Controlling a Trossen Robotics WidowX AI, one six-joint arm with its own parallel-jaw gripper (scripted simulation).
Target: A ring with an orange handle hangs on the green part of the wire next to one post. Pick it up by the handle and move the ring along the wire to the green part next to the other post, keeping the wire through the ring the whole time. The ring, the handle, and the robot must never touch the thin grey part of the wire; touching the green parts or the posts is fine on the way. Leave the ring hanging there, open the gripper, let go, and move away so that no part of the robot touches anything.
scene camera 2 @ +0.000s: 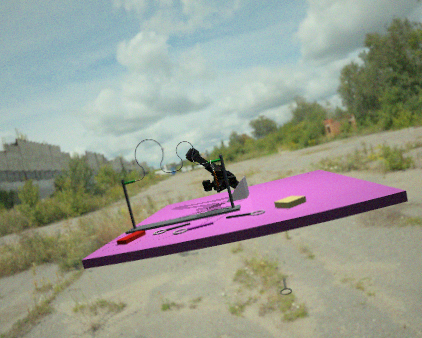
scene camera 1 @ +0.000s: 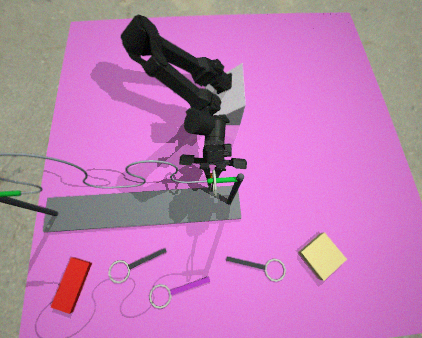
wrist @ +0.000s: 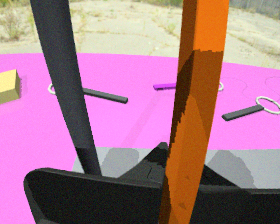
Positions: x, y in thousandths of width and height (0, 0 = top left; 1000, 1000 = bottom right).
Scene:
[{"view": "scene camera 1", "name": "my gripper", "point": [499, 567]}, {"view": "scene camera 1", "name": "tan block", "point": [767, 762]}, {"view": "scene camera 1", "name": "red block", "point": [172, 839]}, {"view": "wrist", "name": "my gripper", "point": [598, 667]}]

